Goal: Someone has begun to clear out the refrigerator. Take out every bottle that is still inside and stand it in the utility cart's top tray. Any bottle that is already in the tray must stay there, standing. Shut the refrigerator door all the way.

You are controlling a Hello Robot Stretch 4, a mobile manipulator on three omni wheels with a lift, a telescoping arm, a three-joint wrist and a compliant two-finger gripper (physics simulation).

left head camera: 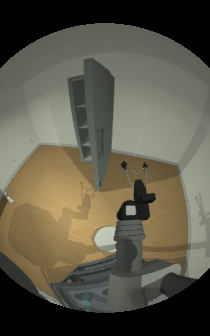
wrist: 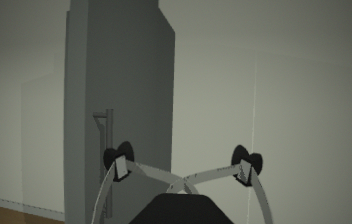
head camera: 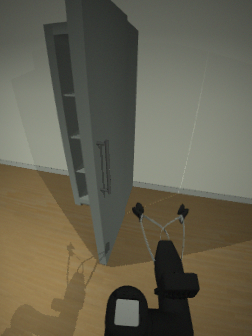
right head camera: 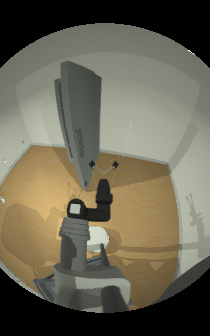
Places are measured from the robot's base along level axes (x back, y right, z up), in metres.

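Pixels of known places: gripper, fingertip midpoint: (left head camera: 133, 162) (wrist: 182, 156) (head camera: 159, 205) (right head camera: 103, 160); robot's base, link origin: (left head camera: 108, 238) (right head camera: 94, 238).
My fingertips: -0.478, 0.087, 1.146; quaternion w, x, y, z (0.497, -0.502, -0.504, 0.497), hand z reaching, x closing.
Ahead of a thing's pixels: the offset from my fingertips to its middle, as dx, dy, dz. "spot": to the spot under its first point.
The refrigerator door (head camera: 111, 90) (left head camera: 100, 110) (right head camera: 82, 105) (wrist: 135, 75) stands open, its outer face toward the right. Its upright bar handle {spot: -0.380, -0.219, -0.101} (head camera: 108, 165) (wrist: 109, 145) is on that face. Behind the door, part of the refrigerator body {spot: -1.115, -0.768, +0.298} (head camera: 54, 75) (left head camera: 73, 100) shows with several shelf edges. No bottle shows on the visible parts; the door hides the rest. My gripper (head camera: 160, 211) (left head camera: 134, 165) (right head camera: 103, 164) (wrist: 182, 156) is open and empty, to the right of the door and apart from it. A pale teal bottle shape (left head camera: 86, 300) shows faintly in the cart (left head camera: 57, 286); its stance is unclear.
The cart is low in the left head camera view, beside the arm (left head camera: 129, 250) (right head camera: 73, 250), which hides part of it. A white round base part (left head camera: 104, 239) (right head camera: 97, 239) is near the arm. The door's free edge juts toward the robot. A wall (head camera: 200, 125) stands behind the refrigerator.
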